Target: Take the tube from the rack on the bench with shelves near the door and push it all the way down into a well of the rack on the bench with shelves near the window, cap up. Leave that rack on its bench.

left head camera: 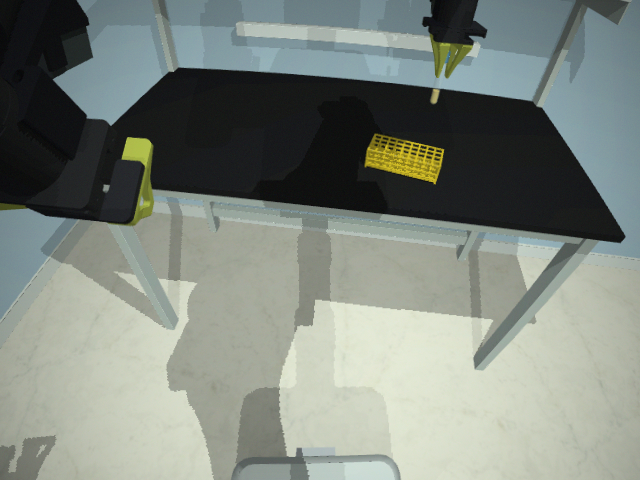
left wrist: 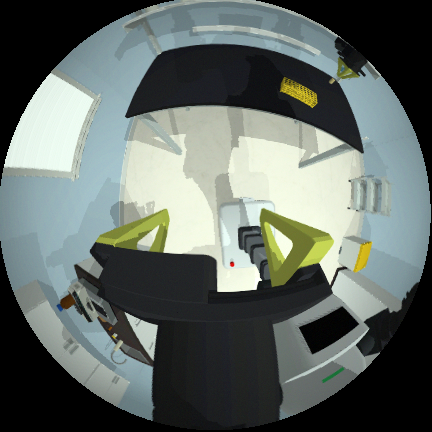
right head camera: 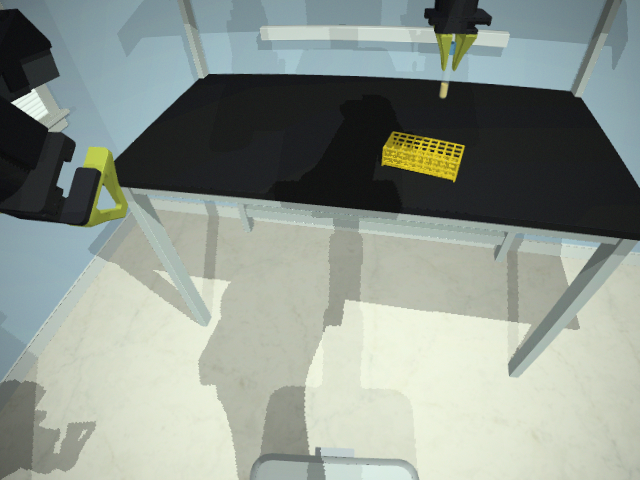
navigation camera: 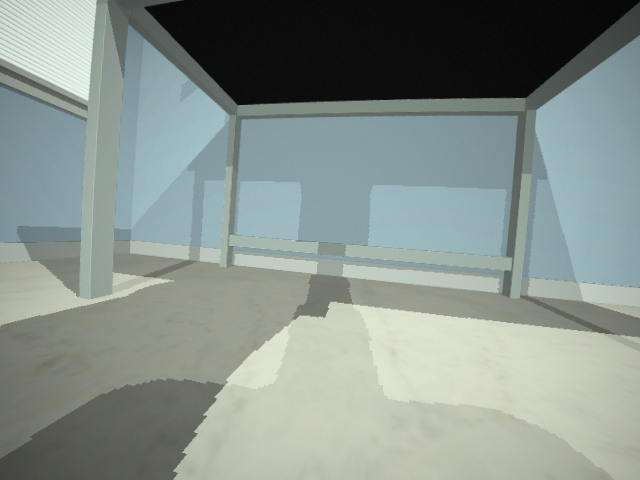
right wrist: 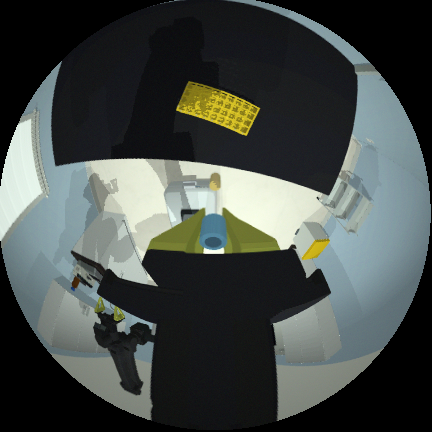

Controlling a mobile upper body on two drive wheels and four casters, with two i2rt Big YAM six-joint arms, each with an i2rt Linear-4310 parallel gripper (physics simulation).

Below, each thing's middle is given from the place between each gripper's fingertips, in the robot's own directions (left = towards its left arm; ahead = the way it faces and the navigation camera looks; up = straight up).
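Scene:
The clear tube with blue cap (right wrist: 212,236) is 10 mm ahead of my right hand and 10 mm below it. From my left hand, that same clear tube with blue cap is 44 cm ahead, 46 cm to the right and 6 cm below. Going by its middle, the clear tube with blue cap is nearer to my right hand than to my left hand.

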